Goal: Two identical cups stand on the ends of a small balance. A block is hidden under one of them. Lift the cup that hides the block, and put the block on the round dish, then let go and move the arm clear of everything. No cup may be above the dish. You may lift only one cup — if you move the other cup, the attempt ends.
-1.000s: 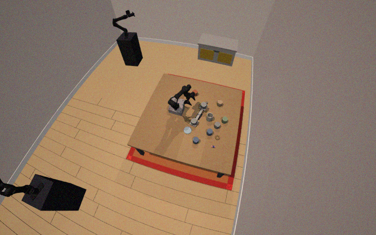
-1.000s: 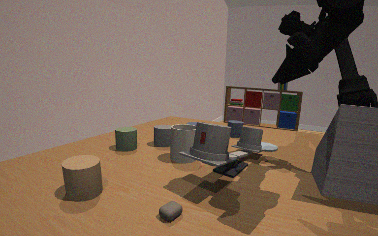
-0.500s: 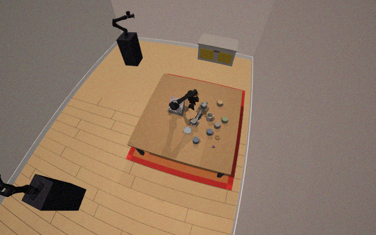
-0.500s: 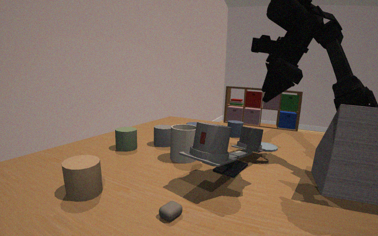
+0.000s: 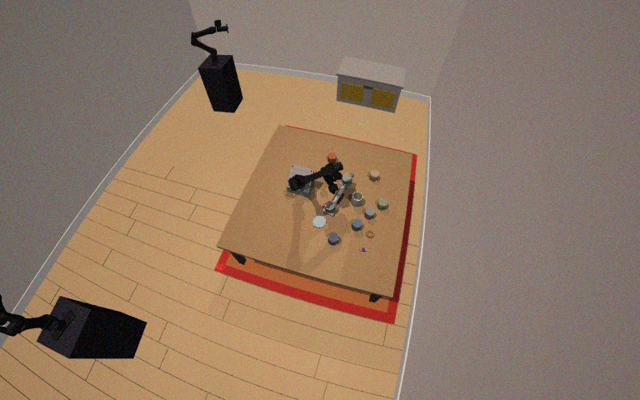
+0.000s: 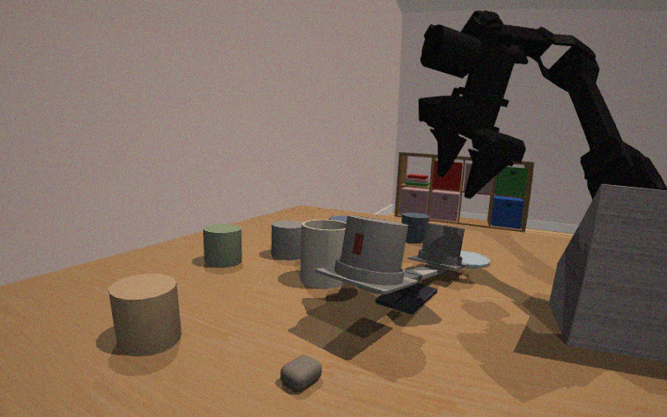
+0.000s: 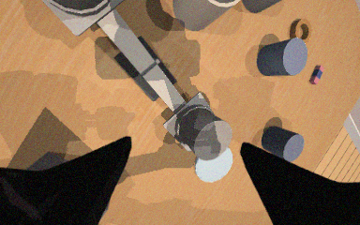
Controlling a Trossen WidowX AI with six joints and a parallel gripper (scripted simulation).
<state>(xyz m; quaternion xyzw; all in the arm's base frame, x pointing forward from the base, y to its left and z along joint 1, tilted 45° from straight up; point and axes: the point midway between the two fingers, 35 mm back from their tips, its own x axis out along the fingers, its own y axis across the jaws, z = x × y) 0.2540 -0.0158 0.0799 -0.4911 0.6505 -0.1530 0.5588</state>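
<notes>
Right now my gripper tip is 130 mm above the pale green block, 70 mm to the left of it and 10 mm short of it. Round my gripper tip: pale blue round dish (180 mm to the right, 170 mm below, 60 mm behind); grey pebble (290 mm to the left, 160 mm below, 120 mm ahead); balance (130 mm below, 50 mm to the left, 50 mm ahead).
</notes>
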